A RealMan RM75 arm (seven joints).
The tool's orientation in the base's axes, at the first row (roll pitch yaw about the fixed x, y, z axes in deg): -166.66, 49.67, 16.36
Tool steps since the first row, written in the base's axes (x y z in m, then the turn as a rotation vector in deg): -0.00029, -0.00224, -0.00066, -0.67, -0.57, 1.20; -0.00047, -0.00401, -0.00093, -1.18, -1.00, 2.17; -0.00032, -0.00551, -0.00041, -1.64, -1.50, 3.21; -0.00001, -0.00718, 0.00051, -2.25, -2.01, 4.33; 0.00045, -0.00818, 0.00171, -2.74, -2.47, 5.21; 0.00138, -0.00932, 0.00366, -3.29, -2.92, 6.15
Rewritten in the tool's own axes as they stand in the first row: -0.00009, 0.00227, 0.00061, -1.43, 0.31, -0.24; -0.00031, 0.00403, 0.00090, -2.57, 0.53, -0.46; -0.00089, 0.00544, 0.00044, -3.74, 0.82, -0.77; -0.00170, 0.00698, -0.00040, -5.06, 1.09, -1.00; -0.00252, 0.00783, -0.00153, -6.12, 1.36, -1.18; -0.00363, 0.00876, -0.00349, -7.26, 1.61, -1.35
